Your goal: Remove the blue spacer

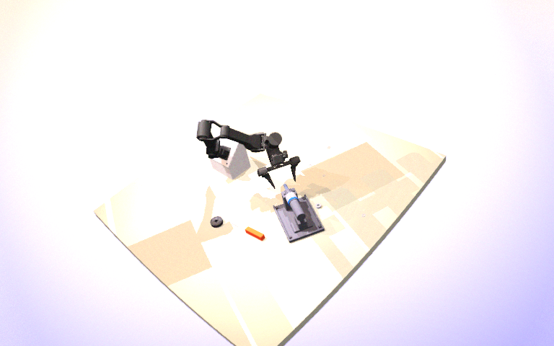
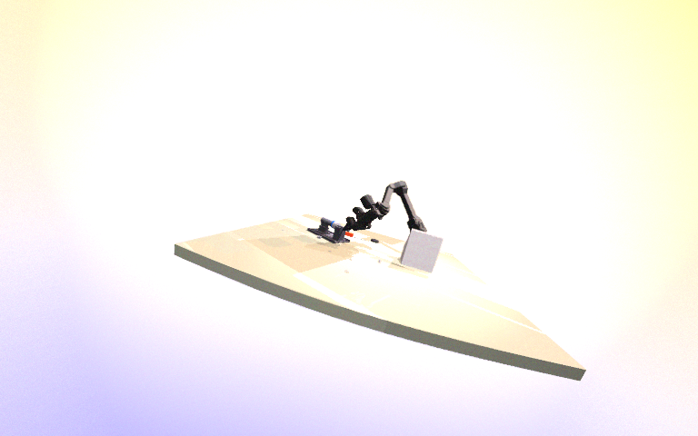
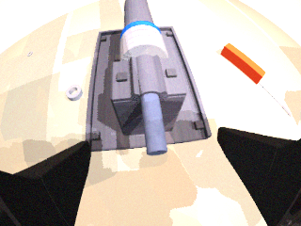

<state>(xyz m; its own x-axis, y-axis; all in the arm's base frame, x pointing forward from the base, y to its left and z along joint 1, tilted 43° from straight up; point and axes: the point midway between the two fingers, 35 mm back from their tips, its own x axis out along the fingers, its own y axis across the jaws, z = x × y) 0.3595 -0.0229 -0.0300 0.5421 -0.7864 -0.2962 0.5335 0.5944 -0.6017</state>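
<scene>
My gripper tip is now 7 cm short of the pale spacer and 4 cm to the left of it. Round my gripper tip: blue spacer 9 cm ahead, 6 cm to the right; then grey-blue shaft 8 cm ahead, 5 cm to the right; then black disc 28 cm to the right, 18 cm behind, 8 cm below.
</scene>
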